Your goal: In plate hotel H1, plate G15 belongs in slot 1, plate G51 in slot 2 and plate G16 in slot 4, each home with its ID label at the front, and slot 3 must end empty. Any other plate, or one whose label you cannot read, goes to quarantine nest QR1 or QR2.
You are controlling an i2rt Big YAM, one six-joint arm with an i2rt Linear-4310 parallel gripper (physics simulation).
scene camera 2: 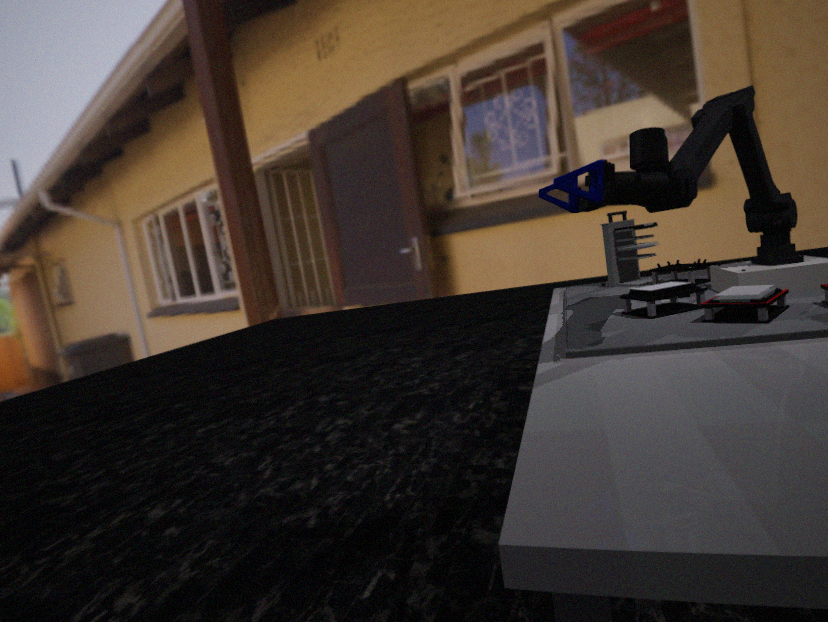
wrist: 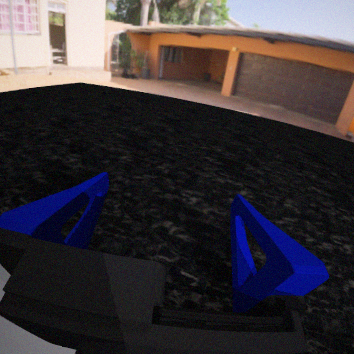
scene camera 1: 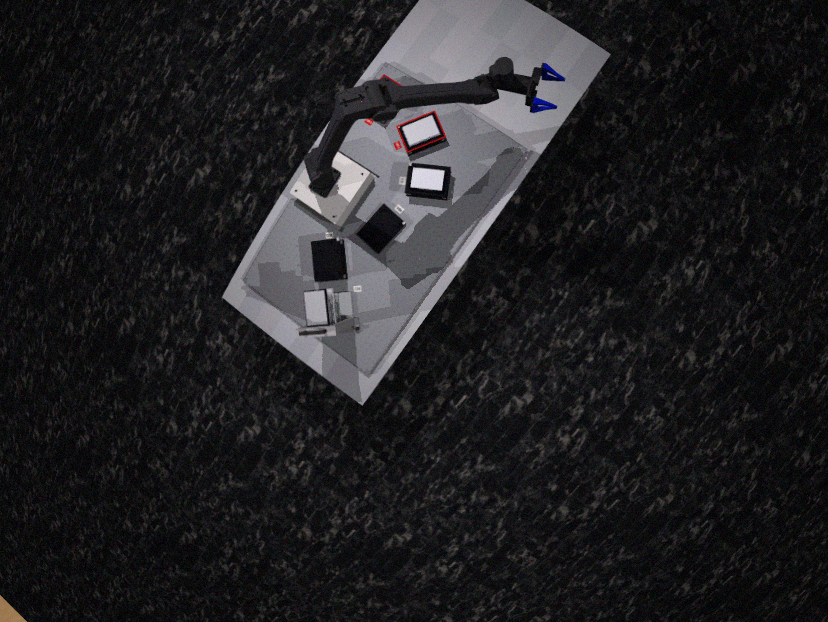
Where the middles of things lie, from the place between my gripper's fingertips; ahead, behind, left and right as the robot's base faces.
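Scene:
With the black nest (scene camera 1: pixel 381 228) in my sight, I find that my gripper is now well above it, a long way to the left of it and far beyond it.

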